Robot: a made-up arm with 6 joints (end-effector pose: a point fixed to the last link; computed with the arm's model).
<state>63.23 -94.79 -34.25 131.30 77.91 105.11</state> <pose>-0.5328 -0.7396 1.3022 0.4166 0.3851 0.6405 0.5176</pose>
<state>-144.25 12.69 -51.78 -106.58 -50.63 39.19</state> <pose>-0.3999 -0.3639 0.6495 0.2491 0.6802 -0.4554 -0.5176</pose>
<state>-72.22 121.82 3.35 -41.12 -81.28 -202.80</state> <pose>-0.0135 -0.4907 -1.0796 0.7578 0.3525 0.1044 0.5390</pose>
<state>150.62 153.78 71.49 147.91 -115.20 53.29</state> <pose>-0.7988 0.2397 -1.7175 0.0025 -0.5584 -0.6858 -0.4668</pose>
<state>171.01 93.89 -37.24 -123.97 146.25 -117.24</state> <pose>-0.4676 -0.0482 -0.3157 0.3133 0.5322 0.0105 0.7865</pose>
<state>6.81 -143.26 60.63 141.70 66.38 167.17</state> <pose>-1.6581 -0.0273 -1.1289 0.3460 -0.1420 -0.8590 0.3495</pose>
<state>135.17 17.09 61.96 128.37 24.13 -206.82</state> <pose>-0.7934 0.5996 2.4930 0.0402 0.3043 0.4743 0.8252</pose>
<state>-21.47 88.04 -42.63 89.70 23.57 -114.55</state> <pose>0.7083 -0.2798 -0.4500 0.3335 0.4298 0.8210 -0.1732</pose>
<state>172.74 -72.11 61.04 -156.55 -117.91 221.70</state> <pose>1.8127 -0.4307 1.6321 0.2700 0.7345 -0.0323 -0.6218</pose>
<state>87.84 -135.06 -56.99 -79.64 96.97 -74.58</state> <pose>0.0209 -0.4777 0.4961 0.5211 -0.8441 0.1231 -0.0275</pose>
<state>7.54 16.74 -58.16 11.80 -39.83 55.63</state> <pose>0.6995 -0.1207 0.6623 0.4003 -0.3840 0.7027 0.4455</pose>
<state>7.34 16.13 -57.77 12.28 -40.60 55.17</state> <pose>0.7048 -0.1220 0.6722 0.4019 -0.3857 0.7037 0.4410</pose>
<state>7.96 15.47 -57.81 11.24 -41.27 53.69</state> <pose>0.6991 -0.1162 0.6787 0.4086 -0.3772 0.7103 0.4316</pose>
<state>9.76 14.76 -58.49 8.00 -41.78 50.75</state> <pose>0.6769 -0.1006 0.6795 0.4215 -0.3532 0.7248 0.4151</pose>
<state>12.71 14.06 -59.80 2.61 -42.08 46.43</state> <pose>0.6378 -0.0774 0.6743 0.4381 -0.3137 0.7463 0.3907</pose>
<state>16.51 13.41 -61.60 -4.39 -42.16 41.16</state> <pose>0.5844 -0.0514 0.6652 0.4538 -0.2623 0.7725 0.3585</pose>
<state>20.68 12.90 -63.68 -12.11 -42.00 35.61</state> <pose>0.5229 -0.0284 0.6546 0.4644 -0.2063 0.7996 0.3201</pose>
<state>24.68 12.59 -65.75 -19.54 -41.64 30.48</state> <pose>0.4620 -0.0117 0.6451 0.4690 -0.1537 0.8236 0.2795</pose>
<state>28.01 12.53 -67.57 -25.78 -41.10 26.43</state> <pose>0.4097 -0.0024 0.6379 0.4692 -0.1117 0.8418 0.2424</pose>
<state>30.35 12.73 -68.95 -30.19 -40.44 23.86</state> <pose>0.3721 0.0015 0.6329 0.4676 -0.0844 0.8533 0.2148</pose>
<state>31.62 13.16 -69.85 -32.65 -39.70 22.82</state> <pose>0.3502 0.0020 0.6291 0.4659 -0.0717 0.8591 0.1994</pose>
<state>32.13 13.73 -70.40 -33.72 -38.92 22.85</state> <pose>0.3394 0.0010 0.6258 0.4649 -0.0689 0.8612 0.1936</pose>
